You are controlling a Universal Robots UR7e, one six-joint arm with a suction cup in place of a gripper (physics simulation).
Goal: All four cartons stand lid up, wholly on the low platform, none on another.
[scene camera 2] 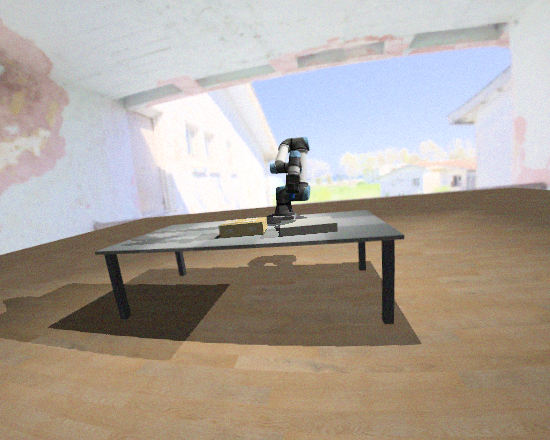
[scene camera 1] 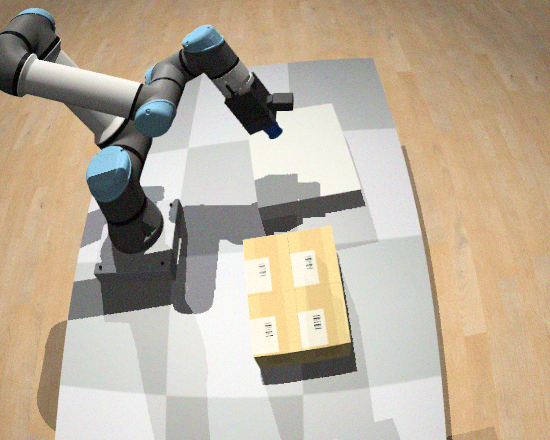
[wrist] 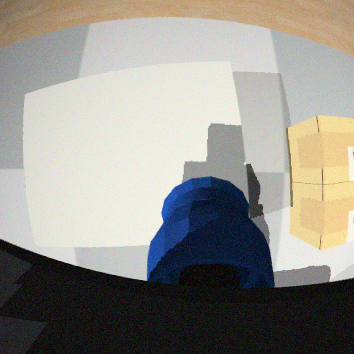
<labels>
my suction cup: holds nothing
a low white platform (scene camera 1: pixel 308 167): on the table
</labels>
